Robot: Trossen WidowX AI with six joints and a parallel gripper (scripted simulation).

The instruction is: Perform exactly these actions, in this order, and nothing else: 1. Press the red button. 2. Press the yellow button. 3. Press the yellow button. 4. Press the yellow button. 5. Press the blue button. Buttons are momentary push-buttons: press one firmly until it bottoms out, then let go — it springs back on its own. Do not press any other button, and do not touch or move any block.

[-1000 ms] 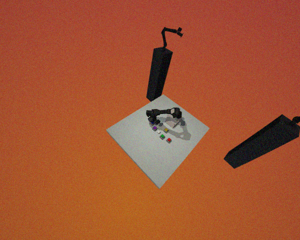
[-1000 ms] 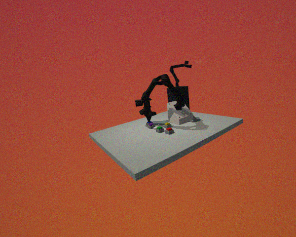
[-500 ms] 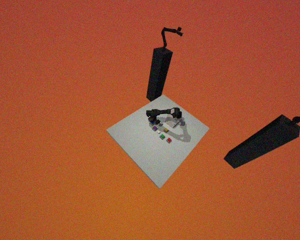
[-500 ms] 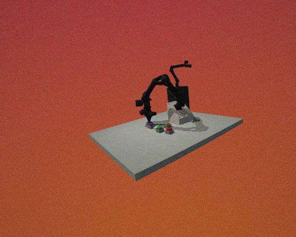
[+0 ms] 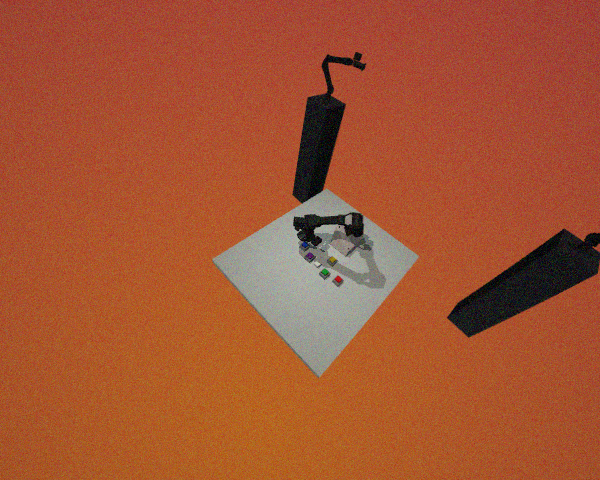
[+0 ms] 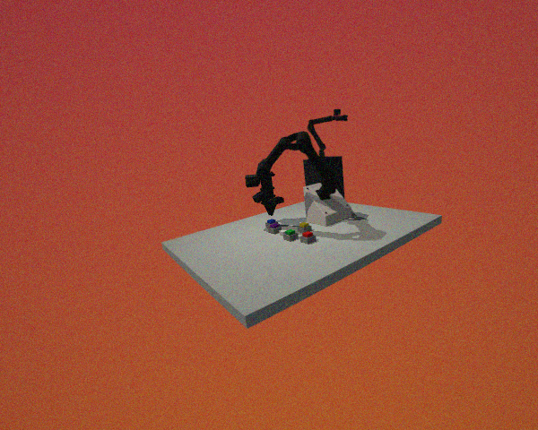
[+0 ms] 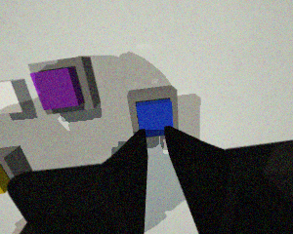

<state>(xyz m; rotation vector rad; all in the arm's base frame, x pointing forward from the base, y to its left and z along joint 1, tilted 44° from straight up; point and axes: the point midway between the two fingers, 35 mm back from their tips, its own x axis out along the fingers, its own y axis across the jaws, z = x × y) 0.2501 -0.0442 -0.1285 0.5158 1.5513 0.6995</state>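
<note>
Now: gripper tip 30 mm above the blue button. From my gripper tip the other things lie so: white block (20 mm ahead, 150 mm to the left, 50 mm below); then purple button (30 mm ahead, 80 mm to the left, 30 mm below); then yellow button (70 mm behind, 190 mm to the left, 30 mm below).
</note>
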